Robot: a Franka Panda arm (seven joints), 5 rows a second.
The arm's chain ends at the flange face. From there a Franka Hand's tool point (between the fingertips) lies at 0.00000 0.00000 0.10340 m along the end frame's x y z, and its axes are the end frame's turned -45 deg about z.
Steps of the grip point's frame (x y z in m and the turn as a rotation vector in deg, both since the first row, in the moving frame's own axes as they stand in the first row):
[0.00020, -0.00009, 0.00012, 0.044, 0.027, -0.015]
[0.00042, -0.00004, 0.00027, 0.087, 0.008, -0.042]
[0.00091, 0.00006, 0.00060, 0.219, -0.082, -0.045]
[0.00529, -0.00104, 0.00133, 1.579, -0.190, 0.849]
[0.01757, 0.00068, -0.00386, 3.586, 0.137, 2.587]
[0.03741, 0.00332, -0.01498, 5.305, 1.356, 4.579]
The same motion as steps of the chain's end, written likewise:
[0.00010, -0.00011, 0.00012, 0.050, -0.012, -0.015]
[0.00037, -0.00020, 0.00027, 0.067, -0.056, -0.042]
[0.00107, -0.00043, 0.00060, 0.097, -0.213, -0.045]
[0.00525, -0.00269, 0.00137, 0.982, -1.251, 0.849]
[0.01719, -0.00710, -0.00366, 2.633, -2.439, 2.587]
[0.03349, -0.01543, -0.01451, 4.710, -2.792, 4.579]

